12 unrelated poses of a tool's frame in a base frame.
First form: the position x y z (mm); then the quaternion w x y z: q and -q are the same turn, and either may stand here.
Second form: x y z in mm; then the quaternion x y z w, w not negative. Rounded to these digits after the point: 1 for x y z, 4 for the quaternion.
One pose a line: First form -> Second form
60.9 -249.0 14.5 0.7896 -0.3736 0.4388 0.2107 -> 60.9 -249.0 14.5 -0.3736 0.4388 0.2107 0.7896
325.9 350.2 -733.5 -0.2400 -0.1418 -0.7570 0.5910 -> 325.9 350.2 -733.5 0.1418 0.7570 -0.5910 0.2400
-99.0 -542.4 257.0 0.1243 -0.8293 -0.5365 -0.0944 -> -99.0 -542.4 257.0 -0.8293 -0.5365 -0.0944 0.1243
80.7 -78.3 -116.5 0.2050 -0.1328 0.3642 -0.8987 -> 80.7 -78.3 -116.5 -0.1328 0.3642 -0.8987 0.2050
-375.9 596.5 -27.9 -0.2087 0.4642 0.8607 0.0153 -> -375.9 596.5 -27.9 -0.4642 -0.8607 -0.0153 0.2087
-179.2 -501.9 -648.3 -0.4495 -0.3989 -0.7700 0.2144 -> -179.2 -501.9 -648.3 0.3989 0.7700 -0.2144 0.4495
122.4 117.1 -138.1 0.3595 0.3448 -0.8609 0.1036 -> 122.4 117.1 -138.1 0.3448 -0.8609 0.1036 0.3595
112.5 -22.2 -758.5 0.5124 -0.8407 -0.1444 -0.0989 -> 112.5 -22.2 -758.5 -0.8407 -0.1444 -0.0989 0.5124
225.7 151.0 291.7 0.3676 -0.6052 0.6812 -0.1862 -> 225.7 151.0 291.7 -0.6052 0.6812 -0.1862 0.3676
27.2 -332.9 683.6 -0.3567 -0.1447 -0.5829 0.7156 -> 27.2 -332.9 683.6 0.1447 0.5829 -0.7156 0.3567
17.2 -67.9 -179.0 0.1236 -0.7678 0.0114 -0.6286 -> 17.2 -67.9 -179.0 -0.7678 0.0114 -0.6286 0.1236
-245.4 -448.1 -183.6 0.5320 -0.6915 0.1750 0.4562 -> -245.4 -448.1 -183.6 -0.6915 0.1750 0.4562 0.5320
